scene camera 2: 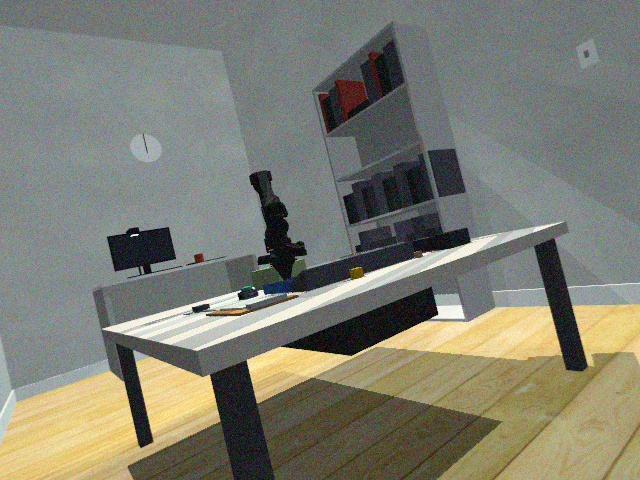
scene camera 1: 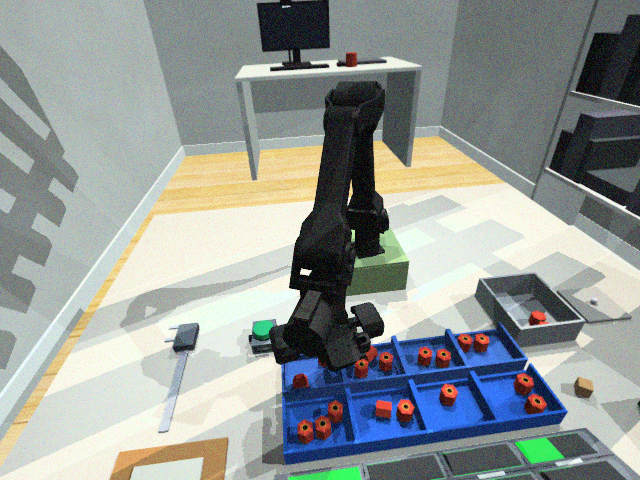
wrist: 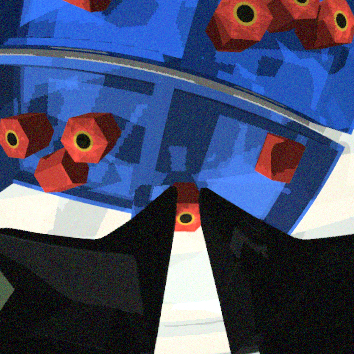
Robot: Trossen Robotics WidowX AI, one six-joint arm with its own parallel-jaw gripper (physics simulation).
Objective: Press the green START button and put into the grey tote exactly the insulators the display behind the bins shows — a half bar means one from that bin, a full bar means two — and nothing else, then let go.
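Places are measured from the arm's base along level axes (x ahead, y left, z up), in millimetres.
Pixels of known places: gripper, fingertip midpoint: point(wrist: 187, 194); arm's base, link origin: point(scene camera 1: 367, 248).
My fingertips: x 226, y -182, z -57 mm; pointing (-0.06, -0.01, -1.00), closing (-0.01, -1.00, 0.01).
For each thing: its top centre in the pictures, then the offset to it from my fingertips. "*": a spot on its surface instead.
- grey tote, top centre: point(scene camera 1: 528, 297) point(scene camera 2: 361, 252) dx +18, dy +430, dz +27 mm
- green START button, top centre: point(scene camera 1: 262, 326) point(scene camera 2: 246, 286) dx -110, dy -97, dz +14 mm
- display, surface spot: point(scene camera 1: 403, 467) * dx +208, dy +36, dz +19 mm
- caliper-like tool, top centre: point(scene camera 1: 169, 364) point(scene camera 2: 203, 306) dx -98, dy -279, dz -8 mm
- brown-framed board, surface spot: point(scene camera 1: 211, 465) * dx +99, dy -216, dz -21 mm
- brown cube, top centre: point(scene camera 1: 585, 383) dx +188, dy +393, dz -7 mm
- flat grey plate, top centre: point(scene camera 1: 593, 302) dx +46, dy +597, dz -20 mm
- yellow block, top centre: point(scene camera 2: 355, 268) dx +329, dy -27, dz +1 mm
The gripper point(scene camera 1: 337, 362) point(scene camera 2: 283, 275) point(wrist: 188, 192) is low over the back-row end bin by the button, its fingers against both sides of a red insulator point(wrist: 187, 216). Another red insulator point(scene camera 1: 299, 381) point(wrist: 281, 157) lies in that bin, apart from the fingers. The blue bins point(scene camera 1: 423, 440) point(scene camera 2: 275, 287) hold more red insulators, some upright, some on their sides. The grey tote point(scene camera 1: 551, 334) holds a red insulator point(scene camera 1: 537, 316). The green START button point(scene camera 1: 263, 329) point(scene camera 2: 248, 289) is beside the bins. The display point(scene camera 1: 403, 467) shows green bars; its lower part is cut off in scene camera 1.
A caliper-like tool point(scene camera 1: 178, 377) and a brown-framed board point(scene camera 1: 211, 465) lie on the table on the button's side. A brown cube point(scene camera 1: 583, 386) is near the bins' other end. A flat grey plate point(scene camera 1: 602, 310) lies past the tote. A yellow block point(scene camera 2: 356, 272) stands near the display's back.
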